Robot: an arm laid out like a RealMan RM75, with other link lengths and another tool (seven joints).
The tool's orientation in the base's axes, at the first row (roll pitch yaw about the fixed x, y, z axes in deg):
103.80 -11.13 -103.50
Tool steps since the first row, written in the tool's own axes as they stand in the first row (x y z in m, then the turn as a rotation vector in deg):
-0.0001 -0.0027 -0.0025 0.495 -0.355 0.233
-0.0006 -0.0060 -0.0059 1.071 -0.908 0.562
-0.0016 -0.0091 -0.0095 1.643 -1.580 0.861
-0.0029 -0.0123 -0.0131 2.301 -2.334 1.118
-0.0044 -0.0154 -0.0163 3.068 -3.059 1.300
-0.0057 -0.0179 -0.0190 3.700 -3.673 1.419
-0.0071 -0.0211 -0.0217 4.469 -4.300 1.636
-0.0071 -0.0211 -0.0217 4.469 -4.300 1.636
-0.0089 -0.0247 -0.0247 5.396 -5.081 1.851
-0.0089 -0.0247 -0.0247 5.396 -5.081 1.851
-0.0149 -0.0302 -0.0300 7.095 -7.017 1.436
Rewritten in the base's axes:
0.0029 -0.0010 -0.0020 -0.269 -0.514 -0.297
0.0069 -0.0019 -0.0045 -0.611 -1.136 -0.790
0.0112 -0.0024 -0.0068 -0.901 -1.787 -1.390
0.0155 -0.0025 -0.0092 -1.156 -2.547 -2.041
0.0195 -0.0024 -0.0117 -1.369 -3.419 -2.627
0.0228 -0.0023 -0.0137 -1.512 -4.146 -3.118
0.0263 -0.0022 -0.0164 -1.777 -4.989 -3.618
0.0263 -0.0022 -0.0164 -1.777 -4.989 -3.618
0.0303 -0.0019 -0.0195 -2.048 -6.021 -4.233
0.0303 -0.0019 -0.0195 -2.048 -6.021 -4.233
0.0377 0.0016 -0.0246 -1.676 -8.178 -5.653

